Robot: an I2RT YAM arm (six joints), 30 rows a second.
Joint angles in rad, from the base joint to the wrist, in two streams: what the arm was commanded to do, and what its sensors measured. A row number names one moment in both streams.
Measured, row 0:
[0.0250, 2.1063, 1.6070, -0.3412, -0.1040, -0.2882]
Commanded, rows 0 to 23:
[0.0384, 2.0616, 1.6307, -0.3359, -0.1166, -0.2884]
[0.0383, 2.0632, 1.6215, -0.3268, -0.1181, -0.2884]
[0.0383, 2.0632, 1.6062, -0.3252, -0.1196, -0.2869]
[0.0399, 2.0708, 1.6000, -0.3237, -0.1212, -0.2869]
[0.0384, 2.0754, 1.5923, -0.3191, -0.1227, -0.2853]
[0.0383, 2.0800, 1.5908, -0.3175, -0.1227, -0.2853]
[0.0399, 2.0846, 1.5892, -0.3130, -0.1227, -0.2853]
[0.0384, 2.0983, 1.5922, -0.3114, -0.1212, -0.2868]
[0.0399, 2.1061, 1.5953, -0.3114, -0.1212, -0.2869]
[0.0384, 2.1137, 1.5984, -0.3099, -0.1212, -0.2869]
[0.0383, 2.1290, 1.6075, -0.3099, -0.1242, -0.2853]
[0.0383, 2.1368, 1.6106, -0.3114, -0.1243, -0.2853]
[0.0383, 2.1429, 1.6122, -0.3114, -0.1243, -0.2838]
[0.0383, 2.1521, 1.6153, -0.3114, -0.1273, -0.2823]
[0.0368, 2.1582, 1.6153, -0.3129, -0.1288, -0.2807]
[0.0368, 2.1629, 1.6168, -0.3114, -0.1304, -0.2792]
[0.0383, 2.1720, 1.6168, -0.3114, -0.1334, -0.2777]
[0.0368, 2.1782, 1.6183, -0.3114, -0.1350, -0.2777]
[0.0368, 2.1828, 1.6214, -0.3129, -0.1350, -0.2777]
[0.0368, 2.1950, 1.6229, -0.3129, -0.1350, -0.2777]
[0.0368, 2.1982, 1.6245, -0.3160, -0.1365, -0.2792]
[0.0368, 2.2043, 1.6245, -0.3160, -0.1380, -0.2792]
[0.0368, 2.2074, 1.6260, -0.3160, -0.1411, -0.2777]
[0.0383, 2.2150, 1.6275, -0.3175, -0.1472, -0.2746]
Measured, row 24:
[0.0151, 2.1777, 1.6035, -0.3256, -0.1081, -0.2802]
